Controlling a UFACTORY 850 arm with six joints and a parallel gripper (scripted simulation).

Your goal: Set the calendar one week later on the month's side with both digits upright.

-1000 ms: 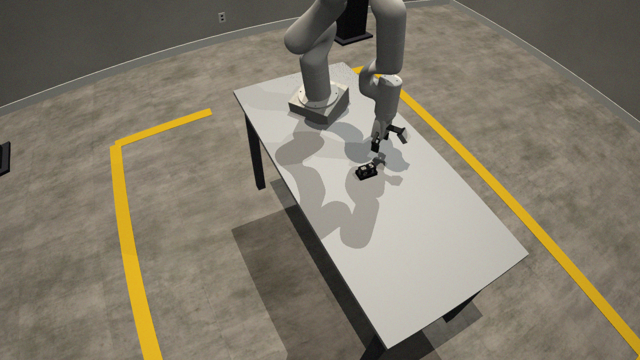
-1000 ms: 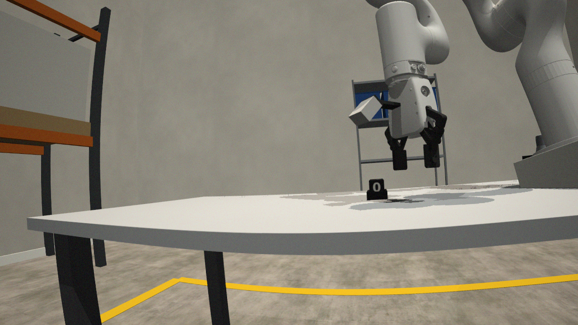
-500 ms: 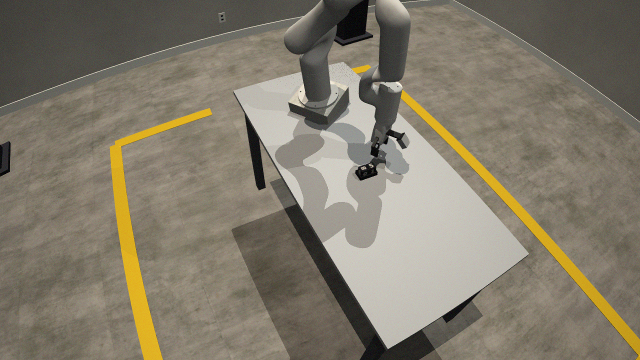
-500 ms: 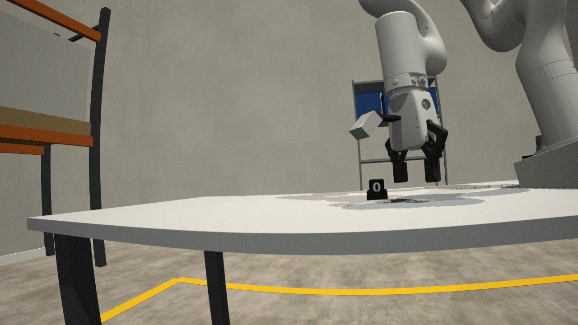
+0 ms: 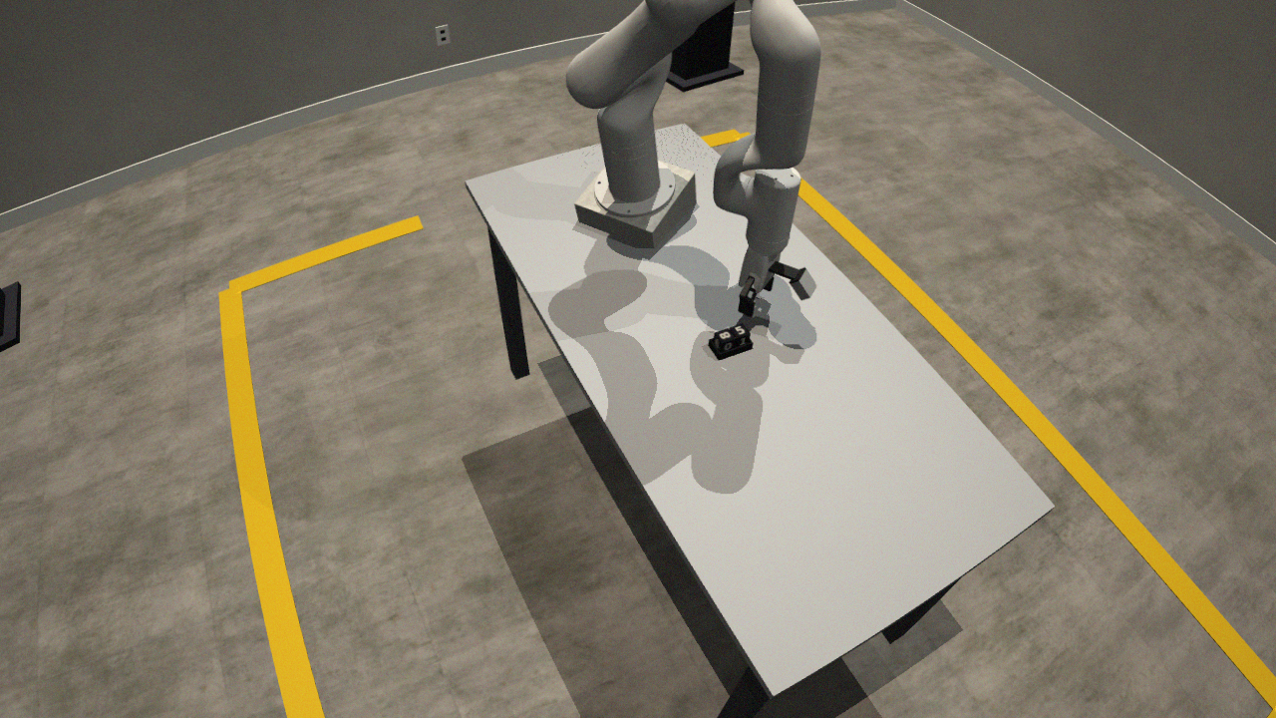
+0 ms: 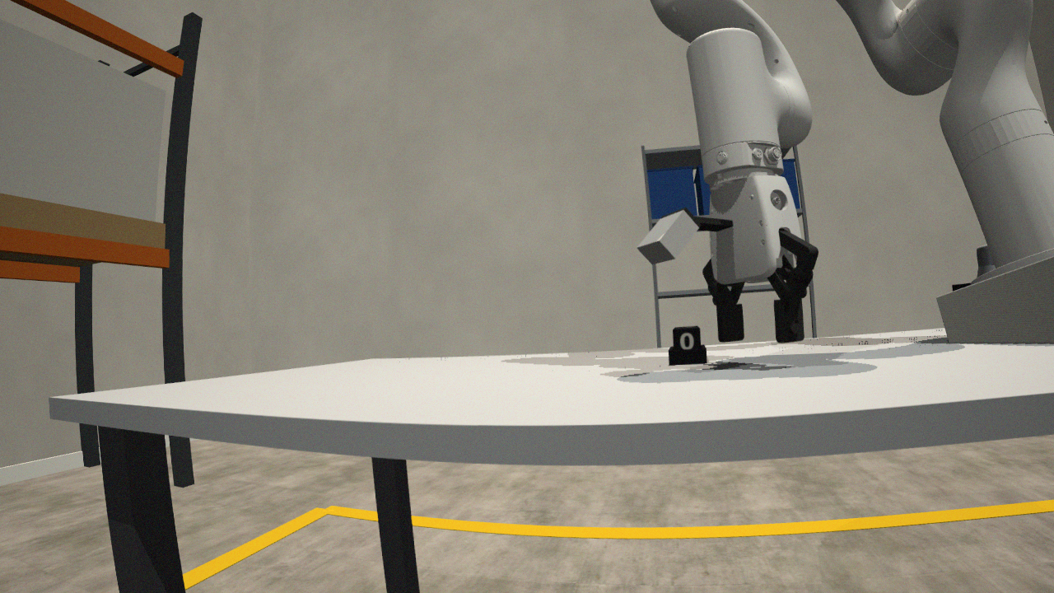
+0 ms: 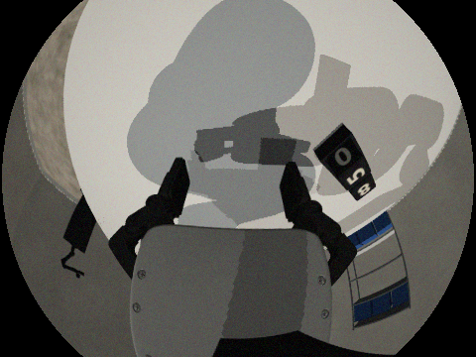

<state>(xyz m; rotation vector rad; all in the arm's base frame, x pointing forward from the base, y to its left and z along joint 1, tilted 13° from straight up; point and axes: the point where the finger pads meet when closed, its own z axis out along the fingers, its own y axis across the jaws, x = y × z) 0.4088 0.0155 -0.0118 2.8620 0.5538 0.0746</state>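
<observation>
My hand is 5 cm short of the black cube, 13 cm to the left of it and 1 cm above it. Also, from my hand: black tray (5 cm ahead, 11 cm to the right, 2 cm below).
</observation>
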